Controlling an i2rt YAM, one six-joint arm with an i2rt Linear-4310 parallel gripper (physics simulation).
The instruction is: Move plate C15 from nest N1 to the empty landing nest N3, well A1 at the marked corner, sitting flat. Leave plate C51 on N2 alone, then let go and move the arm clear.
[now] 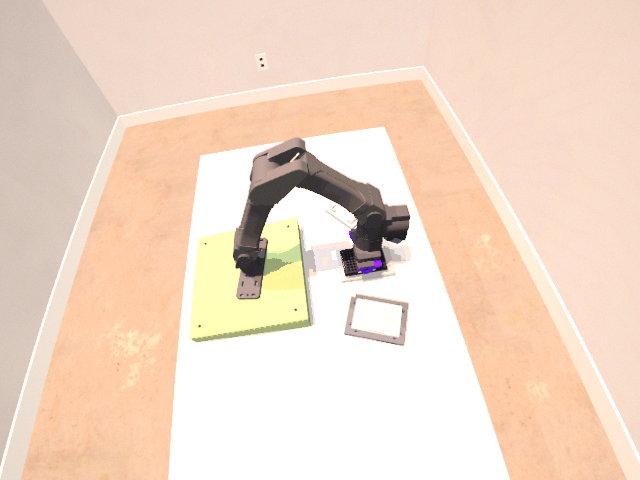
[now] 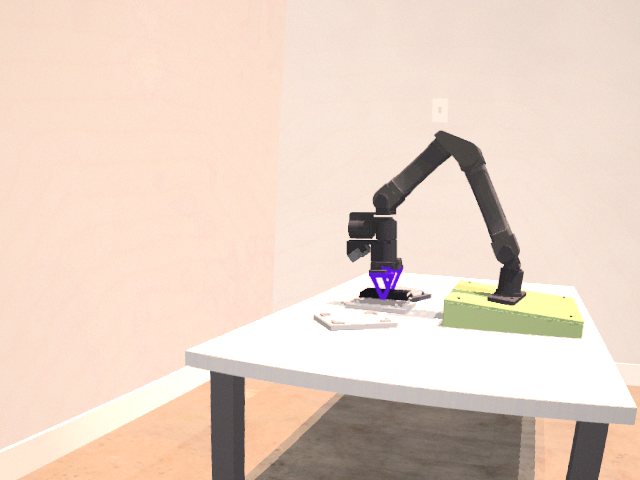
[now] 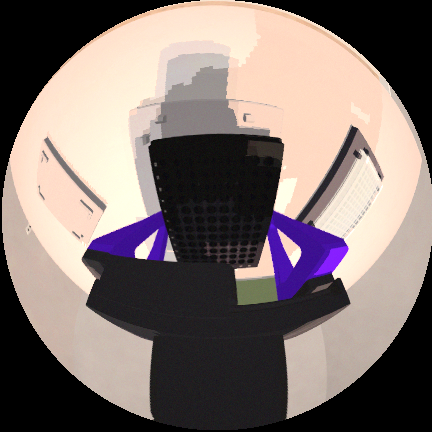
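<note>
My gripper (image 1: 364,260) (image 2: 385,288) (image 3: 217,214) has purple fingers and is shut on the black well plate C15 (image 1: 349,262) (image 2: 399,293) (image 3: 217,193). It holds the plate level and very low over the pale middle nest N3 (image 1: 389,271) (image 2: 382,306) (image 3: 141,160). I cannot tell whether the plate touches the nest. The empty nest N1 (image 1: 338,212) (image 2: 355,321) (image 3: 64,189) lies to one side. The white plate C51 (image 1: 376,316) (image 3: 354,193) sits in the grey nest N2 (image 1: 374,337) (image 2: 421,296) on the other side, apart from my gripper.
The arm stands on a yellow-green base block (image 1: 279,310) (image 2: 506,320) on the white table (image 1: 335,403) (image 2: 413,367). The arm arches over the table from the block to the nests.
</note>
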